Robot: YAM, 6 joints.
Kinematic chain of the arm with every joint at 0, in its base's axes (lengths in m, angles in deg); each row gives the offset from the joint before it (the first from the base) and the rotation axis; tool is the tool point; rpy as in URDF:
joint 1: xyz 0 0 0.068 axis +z
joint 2: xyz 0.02 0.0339 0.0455 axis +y
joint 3: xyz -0.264 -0.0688 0 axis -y
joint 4: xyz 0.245 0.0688 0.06 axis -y
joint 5: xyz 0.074 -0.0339 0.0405 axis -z
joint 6: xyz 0.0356 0 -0.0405 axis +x
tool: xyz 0 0 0 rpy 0 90 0
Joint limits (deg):
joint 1: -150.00..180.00
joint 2: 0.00..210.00
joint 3: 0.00..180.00
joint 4: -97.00..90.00
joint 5: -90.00..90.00
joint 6: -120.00..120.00
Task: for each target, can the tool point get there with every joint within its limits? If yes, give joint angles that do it. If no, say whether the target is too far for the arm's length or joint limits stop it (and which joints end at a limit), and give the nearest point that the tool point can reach.
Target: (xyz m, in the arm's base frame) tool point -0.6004 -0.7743 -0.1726
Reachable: no: too far | nearest point -0.3798 -0.4898 -0.0653 | short by 0.376 m
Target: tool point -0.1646 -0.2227 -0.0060
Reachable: yes | joints -120.58 126.07 39.96 10.37 52.95 -49.91
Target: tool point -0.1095 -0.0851 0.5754
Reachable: yes | joints 38.08 48.09 144.76 -81.31 -0.85 55.63
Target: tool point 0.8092 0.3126 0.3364
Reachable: no: too far | nearest point 0.5832 0.2253 0.2727 | short by 0.250 m
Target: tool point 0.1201 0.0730 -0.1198
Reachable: yes | joints 33.18 160.10 24.38 48.75 7.44 -94.05
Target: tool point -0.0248 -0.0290 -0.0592
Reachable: yes | joints -77.74 170.05 23.91 -13.65 58.52 72.18
